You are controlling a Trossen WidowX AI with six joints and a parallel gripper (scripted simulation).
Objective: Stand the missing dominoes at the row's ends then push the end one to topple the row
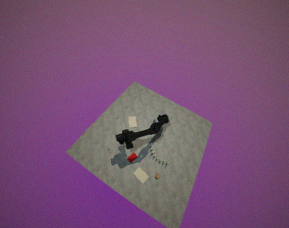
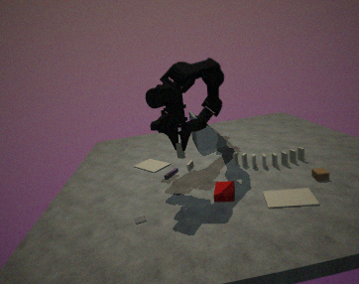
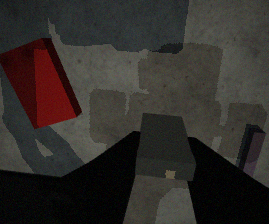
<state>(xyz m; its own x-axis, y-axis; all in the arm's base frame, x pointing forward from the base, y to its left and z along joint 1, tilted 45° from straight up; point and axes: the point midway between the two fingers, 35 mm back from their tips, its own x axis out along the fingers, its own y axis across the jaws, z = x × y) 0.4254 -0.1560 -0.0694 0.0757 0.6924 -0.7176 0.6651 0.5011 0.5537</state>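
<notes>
Now: the purple piece 140 mm behind my gripper tip, 40 mm to the right of it and 140 mm below it. Round my gripper tip: flat grey piece: 140 mm ahead, 160 mm to the right, 140 mm below; then red block: 80 mm ahead, 110 mm to the left, 130 mm below; then pale flat sheet: 280 mm behind, 110 mm to the right, 140 mm below.
</notes>
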